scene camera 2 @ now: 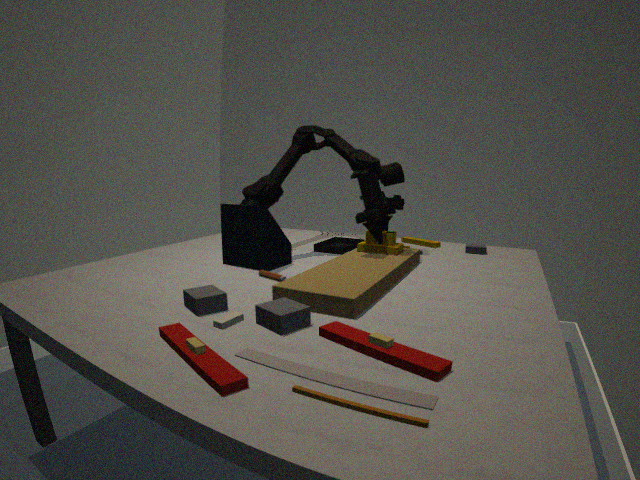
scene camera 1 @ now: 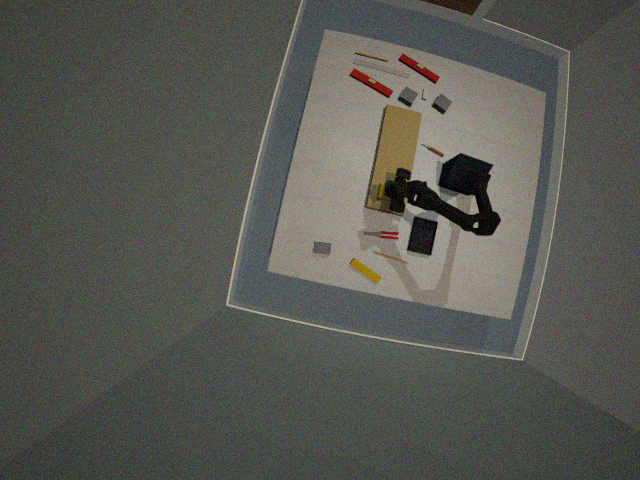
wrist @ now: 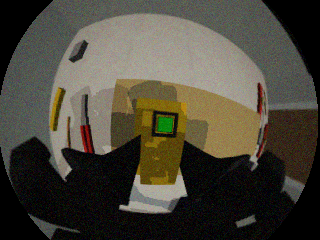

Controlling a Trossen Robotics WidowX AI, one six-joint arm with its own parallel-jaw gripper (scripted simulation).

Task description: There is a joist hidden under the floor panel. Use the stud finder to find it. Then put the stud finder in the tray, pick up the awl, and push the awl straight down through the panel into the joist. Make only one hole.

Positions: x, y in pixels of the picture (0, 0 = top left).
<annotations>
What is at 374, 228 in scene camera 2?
My gripper.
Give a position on a black tray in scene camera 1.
422, 237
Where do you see a yellow stud finder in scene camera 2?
389, 246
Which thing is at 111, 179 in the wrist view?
My gripper.
</annotations>
